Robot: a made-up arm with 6 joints.
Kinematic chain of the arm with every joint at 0, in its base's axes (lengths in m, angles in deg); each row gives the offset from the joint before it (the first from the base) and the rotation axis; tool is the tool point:
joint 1: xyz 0 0 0.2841 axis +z
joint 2: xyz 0 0 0 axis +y
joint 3: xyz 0 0 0.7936 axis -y
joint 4: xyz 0 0 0 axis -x
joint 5: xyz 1.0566 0 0 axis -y
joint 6: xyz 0 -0.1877 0 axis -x
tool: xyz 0 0 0
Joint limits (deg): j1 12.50..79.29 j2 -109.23..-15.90 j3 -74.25..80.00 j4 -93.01..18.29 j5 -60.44..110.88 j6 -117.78..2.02
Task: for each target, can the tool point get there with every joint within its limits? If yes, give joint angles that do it. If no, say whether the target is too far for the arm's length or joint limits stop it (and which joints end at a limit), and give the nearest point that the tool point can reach.
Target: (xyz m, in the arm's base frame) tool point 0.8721 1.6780 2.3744
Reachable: no: too far | nearest point 0.3200 0.6157 1.6239 | short by 1.413 m
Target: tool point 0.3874 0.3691 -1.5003
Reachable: no: joint limits stop it (at a limit: joint 2, joint 3) | nearest point 0.1283 0.1223 0.0494 | short by 1.590 m
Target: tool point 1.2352 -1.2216 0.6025
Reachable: no: joint limits stop it (at a limit: joint 1, joint 2) | nearest point 0.7914 -0.0168 0.6687 | short by 1.286 m
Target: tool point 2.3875 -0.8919 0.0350
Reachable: no: too far | nearest point 0.7761 -0.0202 0.6301 | short by 1.926 m
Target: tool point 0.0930 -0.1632 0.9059
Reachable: yes | joints 27.09 -95.03 -53.94 -1.24 -44.47 -60.89
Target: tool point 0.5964 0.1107 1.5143
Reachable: yes | joints 25.11 -25.56 9.28 -35.47 26.36 -89.10
